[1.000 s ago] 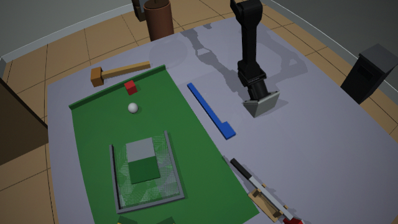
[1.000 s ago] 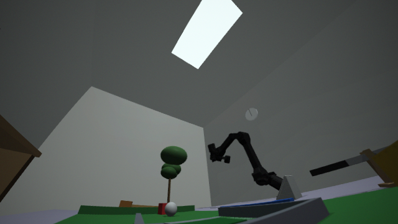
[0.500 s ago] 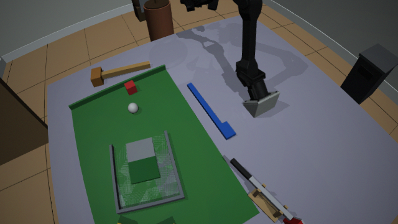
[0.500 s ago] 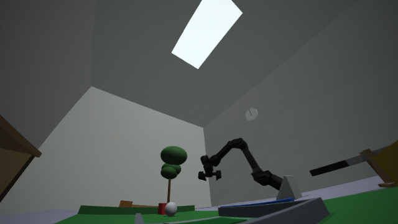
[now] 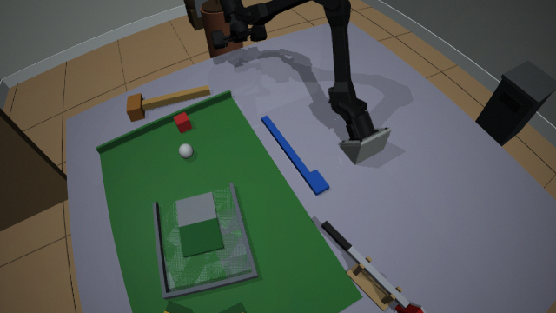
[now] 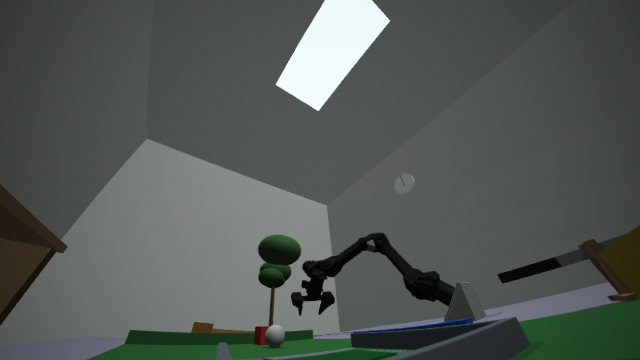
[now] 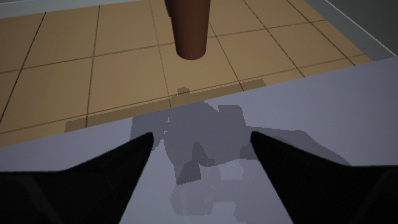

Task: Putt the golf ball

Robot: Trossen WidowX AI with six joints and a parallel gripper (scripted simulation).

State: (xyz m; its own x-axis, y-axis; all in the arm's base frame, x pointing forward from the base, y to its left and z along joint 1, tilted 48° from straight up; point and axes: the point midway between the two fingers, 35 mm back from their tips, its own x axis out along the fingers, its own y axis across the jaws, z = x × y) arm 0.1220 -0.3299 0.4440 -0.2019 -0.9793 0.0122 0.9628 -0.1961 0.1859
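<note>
Right now the white golf ball is 330 mm ahead of my gripper tip, 350 mm to the left of it and 60 mm below it. Also, from my gripper tip: wooden rack: 100 mm ahead, 900 mm to the left, 50 mm below; then dark green back wall: 360 mm ahead, 180 mm to the left, 70 mm below; then red putter: 100 mm ahead, 880 mm to the left, 20 mm below.
</note>
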